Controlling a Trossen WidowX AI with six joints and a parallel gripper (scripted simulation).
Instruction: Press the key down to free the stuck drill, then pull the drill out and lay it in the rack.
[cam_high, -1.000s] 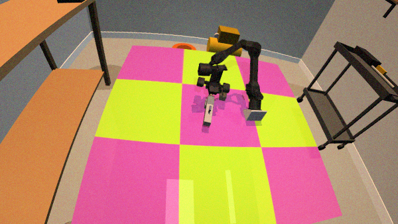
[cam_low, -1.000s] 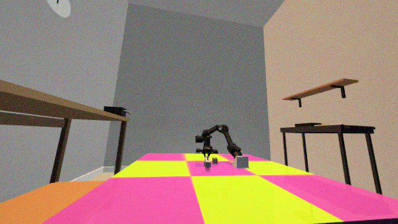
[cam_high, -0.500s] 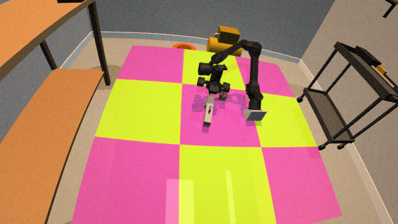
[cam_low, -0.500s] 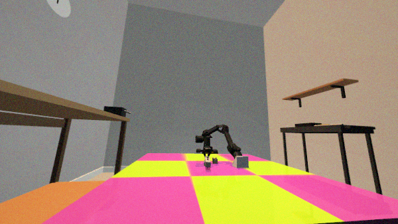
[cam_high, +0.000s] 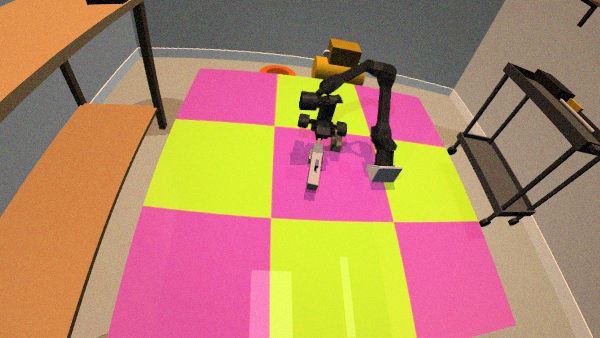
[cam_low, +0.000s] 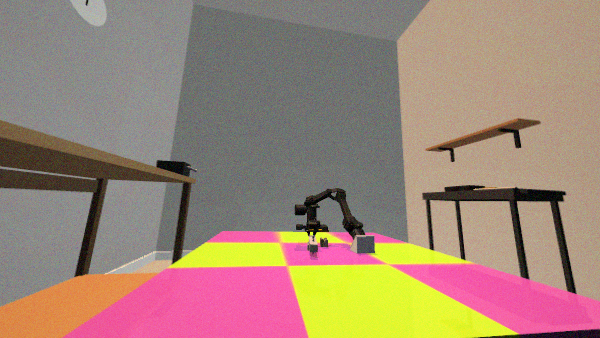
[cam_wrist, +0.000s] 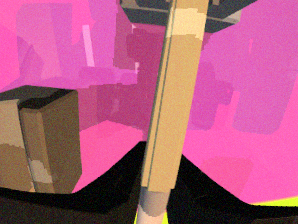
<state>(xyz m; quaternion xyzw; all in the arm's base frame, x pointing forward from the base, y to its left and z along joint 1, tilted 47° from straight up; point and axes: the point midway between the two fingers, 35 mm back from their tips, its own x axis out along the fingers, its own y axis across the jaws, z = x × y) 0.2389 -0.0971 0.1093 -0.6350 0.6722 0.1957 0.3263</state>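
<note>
Now: the rack 7 cm behind my gripper tip and 1 cm to the left of it. The rest, counted from my gripper tip: key: 4 cm ahead, 18 cm to the left, 4 cm above; drill: 1 cm ahead, 4 cm to the left, 3 cm above.
</note>
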